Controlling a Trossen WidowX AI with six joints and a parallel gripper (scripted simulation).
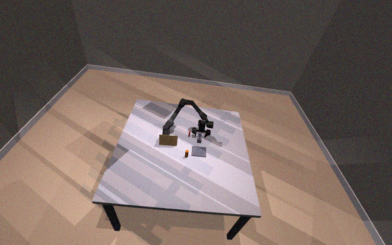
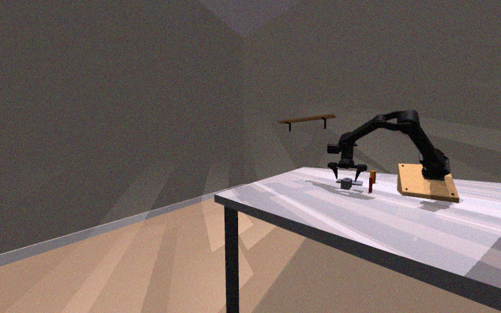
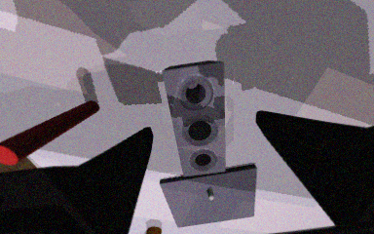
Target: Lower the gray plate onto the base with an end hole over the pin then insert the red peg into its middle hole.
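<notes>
Now: gripper tip right at the gray plate. From my gripper tip the other things lie so: gray base 150 mm to the right, 30 mm below, 10 mm behind; then orange cylinder 230 mm to the right, 140 mm behind; then red peg 110 mm behind, 30 mm to the left.
</notes>
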